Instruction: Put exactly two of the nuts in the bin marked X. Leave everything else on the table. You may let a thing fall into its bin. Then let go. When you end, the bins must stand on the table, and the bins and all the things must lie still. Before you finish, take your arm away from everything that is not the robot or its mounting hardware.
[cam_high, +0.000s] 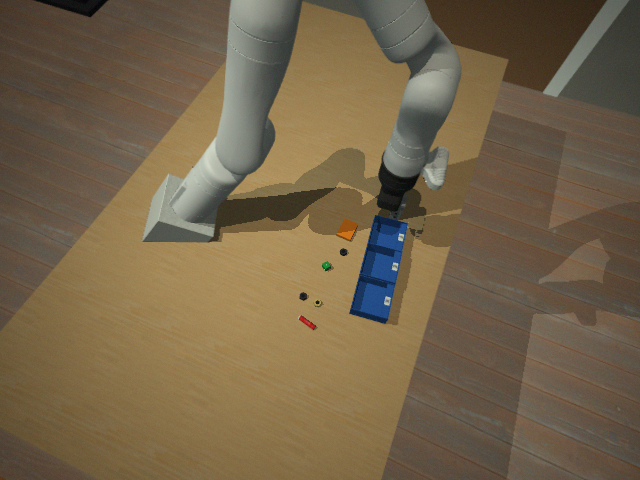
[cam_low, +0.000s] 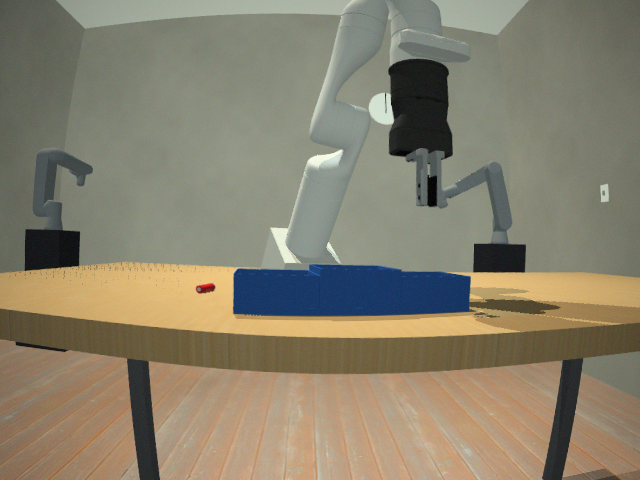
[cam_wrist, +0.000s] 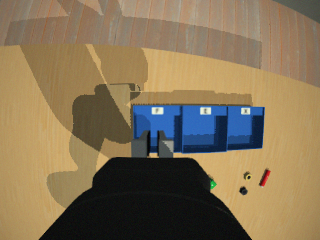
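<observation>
My hand is 10 cm past the yellow nut, 22 cm to the left of it and 13 cm above it. From my hand the other things lie so: row of blue bins: 1 cm ahead, 9 cm to the right, 11 cm below; green block: 12 cm behind, 13 cm to the right, 13 cm below; flat orange piece: 10 cm behind, 1 cm to the right, 13 cm below.
</observation>
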